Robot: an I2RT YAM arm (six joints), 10 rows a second.
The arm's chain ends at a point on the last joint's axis. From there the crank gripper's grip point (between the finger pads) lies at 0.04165 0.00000 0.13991 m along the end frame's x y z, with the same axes.
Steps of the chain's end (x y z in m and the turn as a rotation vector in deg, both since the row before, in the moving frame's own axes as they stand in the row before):
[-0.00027, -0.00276, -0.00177, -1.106, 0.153, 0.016]
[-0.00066, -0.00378, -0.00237, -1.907, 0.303, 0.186]
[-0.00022, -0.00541, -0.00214, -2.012, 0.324, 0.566]
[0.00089, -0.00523, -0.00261, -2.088, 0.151, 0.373]
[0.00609, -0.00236, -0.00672, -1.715, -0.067, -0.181]
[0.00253, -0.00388, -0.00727, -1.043, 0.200, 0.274]
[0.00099, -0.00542, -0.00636, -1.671, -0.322, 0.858]
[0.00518, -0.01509, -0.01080, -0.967, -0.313, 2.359]
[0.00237, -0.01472, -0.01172, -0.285, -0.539, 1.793]
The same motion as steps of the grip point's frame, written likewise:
[0.00010, -0.00005, -0.00191, -1.106, 0.153, 0.016]
[0.00007, 0.00101, -0.00267, -1.907, 0.303, 0.186]
[0.00054, -0.00009, -0.00247, -2.012, 0.324, 0.566]
[0.00124, 0.00014, -0.00282, -2.088, 0.151, 0.373]
[0.00593, 0.00170, -0.00673, -1.715, -0.067, -0.181]
[0.00301, -0.00113, -0.00744, -1.043, 0.200, 0.274]
[0.00017, -0.00072, -0.00620, -1.671, -0.322, 0.858]
[0.00433, -0.01103, -0.01061, -0.967, -0.313, 2.359]
[0.00102, -0.01274, -0.01134, -0.285, -0.539, 1.793]

